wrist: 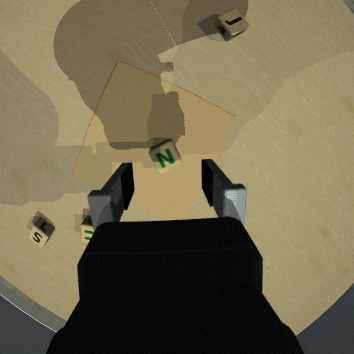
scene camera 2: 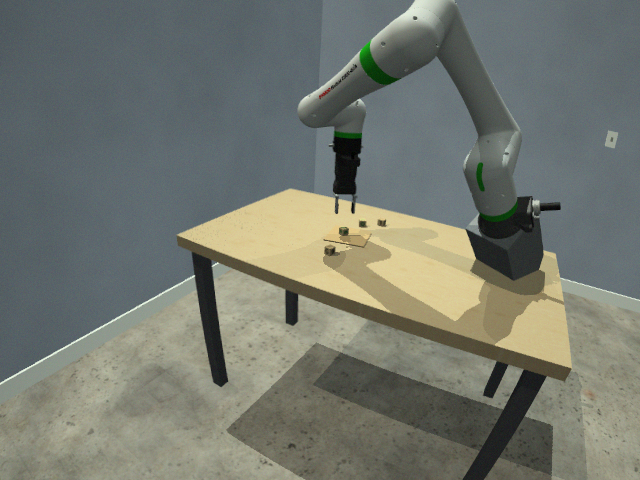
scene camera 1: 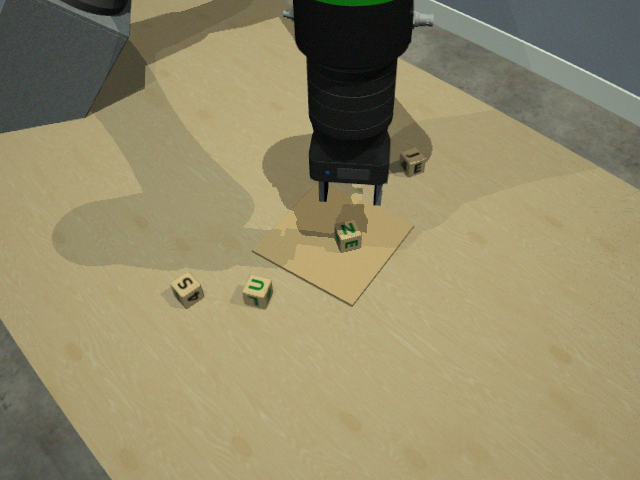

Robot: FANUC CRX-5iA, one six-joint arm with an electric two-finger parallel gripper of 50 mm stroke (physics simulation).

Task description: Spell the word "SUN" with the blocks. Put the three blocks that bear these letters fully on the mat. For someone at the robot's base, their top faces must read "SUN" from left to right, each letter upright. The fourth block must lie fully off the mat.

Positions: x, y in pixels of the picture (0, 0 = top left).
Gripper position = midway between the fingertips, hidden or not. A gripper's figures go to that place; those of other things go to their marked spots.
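A mat (wrist: 137, 110), 240 mm from the lens. My gripper (wrist: 166, 174), 170 mm from the lens.
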